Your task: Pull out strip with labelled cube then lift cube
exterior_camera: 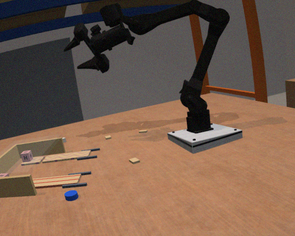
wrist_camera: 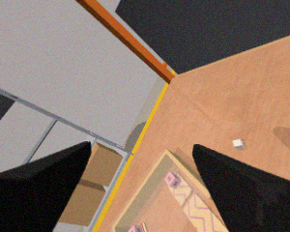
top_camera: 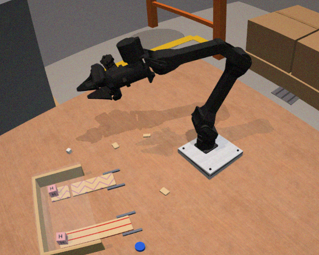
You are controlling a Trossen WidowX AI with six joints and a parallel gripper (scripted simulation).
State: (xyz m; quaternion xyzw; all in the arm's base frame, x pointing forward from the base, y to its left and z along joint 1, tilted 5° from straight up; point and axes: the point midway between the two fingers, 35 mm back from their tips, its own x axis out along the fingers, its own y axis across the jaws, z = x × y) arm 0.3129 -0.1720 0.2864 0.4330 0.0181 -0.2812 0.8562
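The blue disc is 90 mm ahead of my gripper tip, 380 mm to the left of it and 300 mm below it. The rest, counted from my gripper tip: white cube 80 mm ahead, 120 mm to the right, 290 mm below.
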